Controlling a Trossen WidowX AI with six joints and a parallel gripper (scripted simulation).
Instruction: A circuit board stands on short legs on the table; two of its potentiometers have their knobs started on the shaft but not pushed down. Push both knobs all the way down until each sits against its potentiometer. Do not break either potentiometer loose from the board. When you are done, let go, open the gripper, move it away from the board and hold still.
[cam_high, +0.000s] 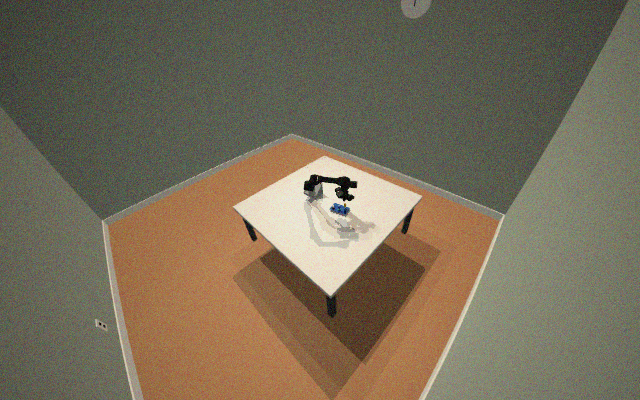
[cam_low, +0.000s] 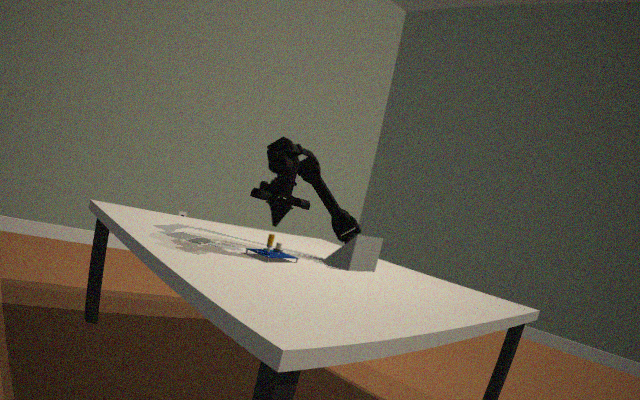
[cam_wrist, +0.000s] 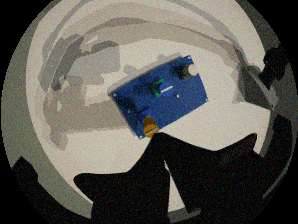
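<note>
My gripper tip is 4 cm above the yellow knob and 1 cm short of it.
</note>
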